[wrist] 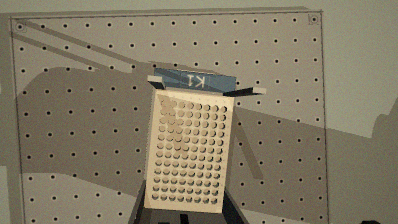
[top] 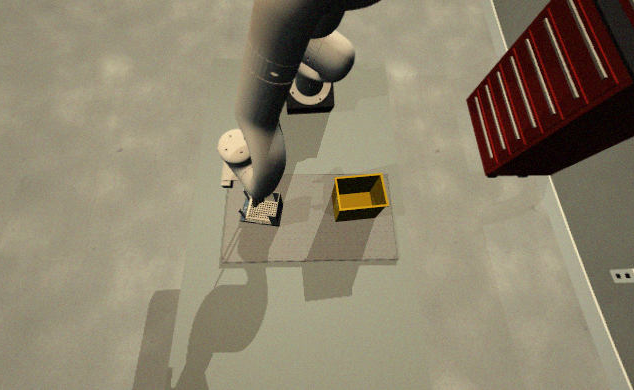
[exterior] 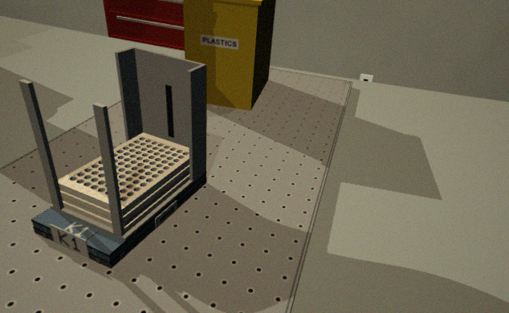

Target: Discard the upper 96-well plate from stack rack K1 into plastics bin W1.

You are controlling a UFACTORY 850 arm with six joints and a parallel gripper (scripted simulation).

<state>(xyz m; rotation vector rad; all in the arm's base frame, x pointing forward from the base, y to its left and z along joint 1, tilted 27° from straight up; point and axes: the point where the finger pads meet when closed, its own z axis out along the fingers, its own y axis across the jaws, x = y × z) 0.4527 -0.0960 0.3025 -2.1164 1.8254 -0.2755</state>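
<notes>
Right now my hand is 3 cm short of the 96-well plate, 1 cm to the left of it and 20 cm above it. From my hand the other things lie so: yellow plastics bin W1: 8 cm behind, 34 cm to the left, 15 cm below; then back wall: 2 cm ahead, 5 cm to the left, 16 cm below.
</notes>
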